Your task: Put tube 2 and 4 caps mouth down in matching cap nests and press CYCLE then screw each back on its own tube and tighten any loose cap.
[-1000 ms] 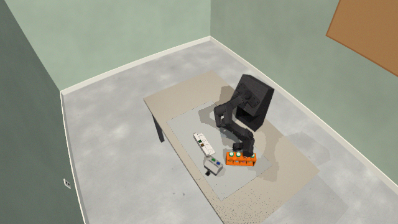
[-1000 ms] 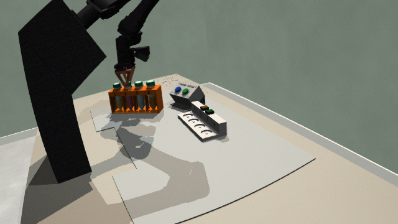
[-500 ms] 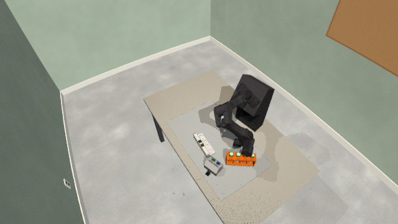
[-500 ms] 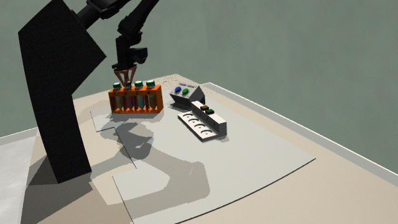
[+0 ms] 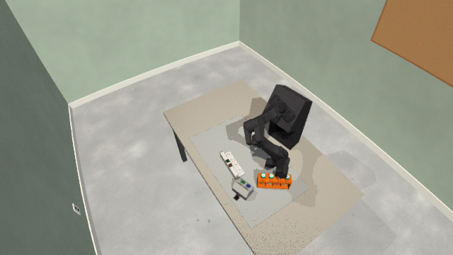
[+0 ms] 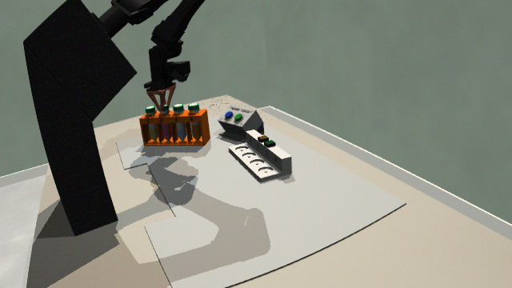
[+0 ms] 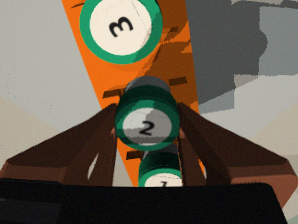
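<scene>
My gripper is now 5 cm past the cap 1 and 2 cm to the right of it. The rest, counted from my hand: green ready key (23 cm ahead, 6 cm to the right, 5 cm below); then blue cycle key (20 cm ahead, 2 cm to the right, 5 cm below).
</scene>
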